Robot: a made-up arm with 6 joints.
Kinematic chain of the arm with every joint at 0, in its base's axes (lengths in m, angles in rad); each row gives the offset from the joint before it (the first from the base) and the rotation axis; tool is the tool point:
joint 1: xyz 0 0 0.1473 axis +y
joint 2: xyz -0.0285 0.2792 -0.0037 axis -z
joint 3: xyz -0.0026 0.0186 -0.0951 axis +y
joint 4: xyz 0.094 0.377 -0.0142 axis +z
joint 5: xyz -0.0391 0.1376 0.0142 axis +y
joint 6: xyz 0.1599 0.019 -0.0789 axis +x
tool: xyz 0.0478 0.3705 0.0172
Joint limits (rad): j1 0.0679..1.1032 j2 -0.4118..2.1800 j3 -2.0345..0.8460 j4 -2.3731..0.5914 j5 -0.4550..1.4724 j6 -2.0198..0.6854
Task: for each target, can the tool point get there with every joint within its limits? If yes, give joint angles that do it. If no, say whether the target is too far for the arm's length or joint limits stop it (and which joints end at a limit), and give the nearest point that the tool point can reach.
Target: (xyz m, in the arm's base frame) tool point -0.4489 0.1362 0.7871
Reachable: no: joint limits stop it (at a limit: joint 2, joint 3, joint 5) | nearest point -0.3312 0.3030 0.6193 | short by 0.264 m
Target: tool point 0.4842 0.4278 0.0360
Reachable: yes | joints 0.5041 0.2408 -1.6592 -1.9077 0.1686 -1.6692
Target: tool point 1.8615 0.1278 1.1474
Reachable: no: too far | nearest point 0.8458 0.2083 0.4606 | short by 1.229 m
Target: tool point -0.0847 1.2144 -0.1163
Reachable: yes | joints 0.2230 -0.1879 0.3740 0.0087 0.4433 0.1393
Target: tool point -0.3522 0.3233 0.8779
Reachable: no: joint limits stop it (at a limit: joint 2, joint 3, joint 5) | nearest point -0.2803 0.4082 0.7286 | short by 0.186 m
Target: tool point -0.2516 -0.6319 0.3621
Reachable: no: joint limits stop it (at a limit: joint 1, joint 2, joint 5) | nearest point -0.1774 -0.4649 0.2309 | short by 0.225 m
